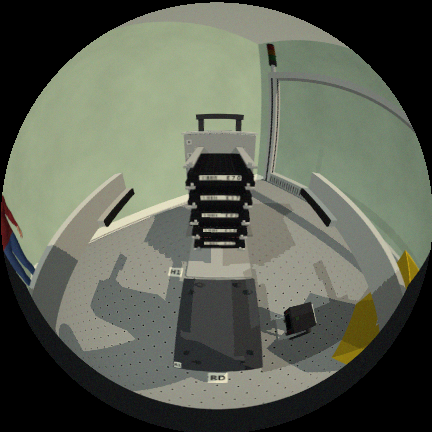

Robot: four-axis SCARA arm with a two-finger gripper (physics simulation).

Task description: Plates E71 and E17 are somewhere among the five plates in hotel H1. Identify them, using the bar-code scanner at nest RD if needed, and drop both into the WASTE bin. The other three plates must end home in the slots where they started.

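Places are measured from the arm's base along level axes (x right, y ahead, z up), in centimetres.
Pixels of known places: gripper, fingertip midpoint: [216, 176].
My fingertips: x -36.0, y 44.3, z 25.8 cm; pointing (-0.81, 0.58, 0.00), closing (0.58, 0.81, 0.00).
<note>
Behind a point stands the place of what it marks.
Hotel H1 [220, 142] @(x -51.3, y 56.1, z 25.6 cm) stands ahead at the centre, with five black plates stacked in its slots. The top plate [220, 178] @(x -41.1, y 48.5, z 22.9 cm) has a label that seems to read E70. The second plate [220, 198] @(x -41.1, y 48.5, z 20.2 cm), third plate [220, 215] @(x -41.1, y 48.6, z 17.4 cm), fourth plate [220, 231] @(x -41.0, y 48.6, z 14.5 cm) and bottom plate [220, 244] @(x -41.0, y 48.7, z 11.5 cm) carry labels too small and blurred to read surely. Nest RD [217, 315] @(x -32.5, y 41.9, z 7.3 cm) is a dark flat platform in front of the hotel, with no plate on it. My gripper [216, 176] @(x -36.0, y 44.3, z 25.8 cm) is open and empty, its fingers wide to either side and facing the hotel. Parts of the yellow WASTE bin [357, 330] @(x -7.2, y 57.1, z 6.7 cm) show at the right.
A small black scanner box [300, 319] @(x -23.0, y 49.6, z 9.5 cm) stands on a bracket right of nest RD. A signal light [271, 55] @(x -69.4, y 100.8, z 74.4 cm) and a grey frame post [274, 125] @(x -68.7, y 100.7, z 30.8 cm) rise behind the hotel on the right. A person in red [11, 220] shows at the far left edge.
</note>
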